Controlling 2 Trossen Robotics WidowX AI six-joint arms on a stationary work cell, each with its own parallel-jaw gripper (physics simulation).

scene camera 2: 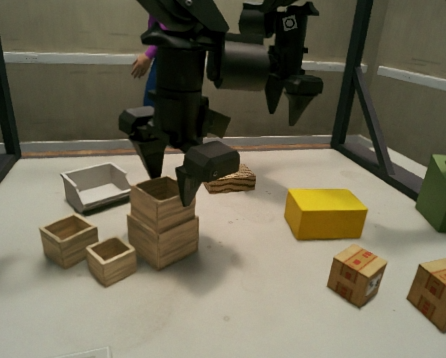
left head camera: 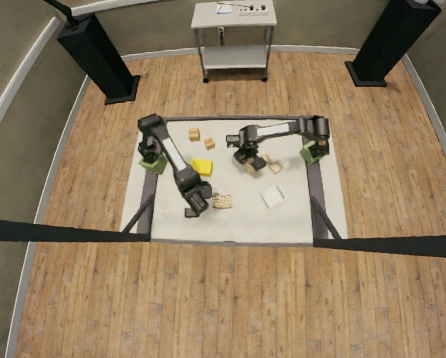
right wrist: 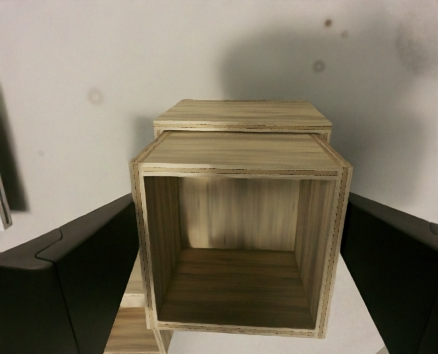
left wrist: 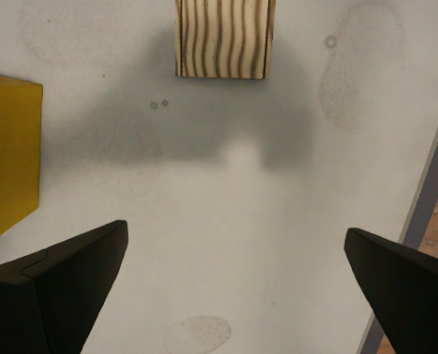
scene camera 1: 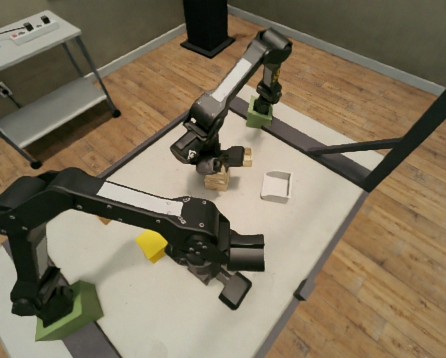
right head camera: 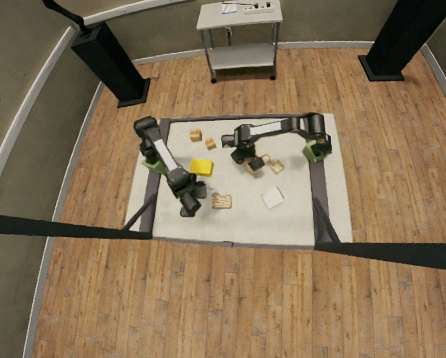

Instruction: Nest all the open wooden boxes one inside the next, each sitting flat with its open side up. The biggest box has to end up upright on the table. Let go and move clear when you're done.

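The biggest open wooden box (scene camera 2: 162,246) (right wrist: 240,111) (scene camera 1: 217,183) stands upright on the table. My right gripper (scene camera 2: 171,187) (right wrist: 235,202) is shut on the second-biggest wooden box (scene camera 2: 162,212) (right wrist: 240,150), open side up, its lower part inside the biggest box's rim and its upper part standing above it. A medium wooden box (scene camera 2: 70,246) (left head camera: 275,166) and the smallest wooden box (scene camera 2: 112,266) stand upright beside them, open sides up, at the left in scene camera 2. My left gripper (scene camera 2: 283,116) (left wrist: 237,234) is open and empty, above the table away from the boxes.
A white open bin (scene camera 2: 97,192) (left head camera: 272,197) stands behind the boxes in scene camera 2. A striped wooden block (scene camera 2: 232,181) (left wrist: 225,40) lies near my left gripper. A yellow block (scene camera 2: 325,217) (left head camera: 202,167) and two small cartons (scene camera 2: 357,275) (scene camera 2: 432,292) are farther right in scene camera 2.
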